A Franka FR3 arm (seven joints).
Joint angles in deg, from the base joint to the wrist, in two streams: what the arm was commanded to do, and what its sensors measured. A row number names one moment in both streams.
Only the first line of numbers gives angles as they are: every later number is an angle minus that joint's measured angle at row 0.
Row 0, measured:
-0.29, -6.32, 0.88, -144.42, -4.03, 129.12, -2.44
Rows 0 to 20, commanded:
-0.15, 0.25, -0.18, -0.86, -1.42, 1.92, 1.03
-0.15, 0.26, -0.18, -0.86, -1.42, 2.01, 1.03
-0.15, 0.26, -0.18, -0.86, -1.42, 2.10, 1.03
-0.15, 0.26, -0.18, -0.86, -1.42, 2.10, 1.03
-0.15, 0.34, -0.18, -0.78, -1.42, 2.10, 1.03
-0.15, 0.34, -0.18, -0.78, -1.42, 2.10, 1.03
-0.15, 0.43, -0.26, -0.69, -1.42, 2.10, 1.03
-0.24, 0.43, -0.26, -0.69, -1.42, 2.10, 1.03
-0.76, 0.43, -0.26, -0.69, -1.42, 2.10, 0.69
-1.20, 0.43, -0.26, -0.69, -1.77, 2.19, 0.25
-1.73, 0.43, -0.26, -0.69, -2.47, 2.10, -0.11
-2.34, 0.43, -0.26, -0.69, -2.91, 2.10, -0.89
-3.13, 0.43, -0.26, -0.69, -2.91, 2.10, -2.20
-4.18, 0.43, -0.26, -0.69, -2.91, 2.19, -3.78
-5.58, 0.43, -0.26, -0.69, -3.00, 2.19, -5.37
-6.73, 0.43, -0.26, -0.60, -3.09, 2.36, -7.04
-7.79, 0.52, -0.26, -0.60, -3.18, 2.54, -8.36
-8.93, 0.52, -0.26, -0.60, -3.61, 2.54, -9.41
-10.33, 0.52, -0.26, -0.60, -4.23, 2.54, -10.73
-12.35, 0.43, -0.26, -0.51, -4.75, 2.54, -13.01
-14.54, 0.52, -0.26, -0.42, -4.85, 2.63, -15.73
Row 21, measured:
-9.63, 0.08, -0.62, 0.08, -3.61, 1.08, -10.00
